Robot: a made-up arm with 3 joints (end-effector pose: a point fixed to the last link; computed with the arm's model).
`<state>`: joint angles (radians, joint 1 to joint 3).
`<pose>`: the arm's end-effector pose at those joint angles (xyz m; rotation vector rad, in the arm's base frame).
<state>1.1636 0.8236 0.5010</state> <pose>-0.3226 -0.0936 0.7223 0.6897 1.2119 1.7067</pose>
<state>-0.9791 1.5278 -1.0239</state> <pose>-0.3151 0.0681 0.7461 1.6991 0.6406 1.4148</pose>
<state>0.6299 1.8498 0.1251</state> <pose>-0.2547 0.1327 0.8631 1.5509 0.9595 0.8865</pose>
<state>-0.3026 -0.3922 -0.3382</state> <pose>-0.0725 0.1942 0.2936 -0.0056 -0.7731 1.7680</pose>
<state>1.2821 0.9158 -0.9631</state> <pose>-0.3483 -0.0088 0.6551 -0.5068 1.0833 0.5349</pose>
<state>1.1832 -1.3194 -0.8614</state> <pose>0.2106 -0.1791 0.5803 -1.6010 -0.5010 2.0039</pose>
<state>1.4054 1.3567 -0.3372</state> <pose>-0.3382 0.1267 0.7466 0.1825 1.3047 0.5439</pose>
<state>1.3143 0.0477 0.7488</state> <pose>-0.1507 -0.2669 0.7157 0.1308 1.6159 2.3124</pose>
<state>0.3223 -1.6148 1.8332</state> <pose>0.2616 -0.0064 0.6359 1.3126 -1.0970 -1.6531</pose>
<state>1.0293 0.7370 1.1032</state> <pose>-0.2770 -0.1519 0.6763 1.2368 1.0932 2.2536</pose>
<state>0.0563 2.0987 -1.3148</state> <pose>-0.1973 0.1555 0.8813 0.8477 1.7068 0.4219</pose>
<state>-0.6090 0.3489 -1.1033</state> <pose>-0.2676 0.2991 0.4661 0.7926 -0.2605 1.0608</pose>
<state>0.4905 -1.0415 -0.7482</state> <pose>0.1367 -0.0708 0.3747 -1.0188 -0.7414 1.6665</pose>
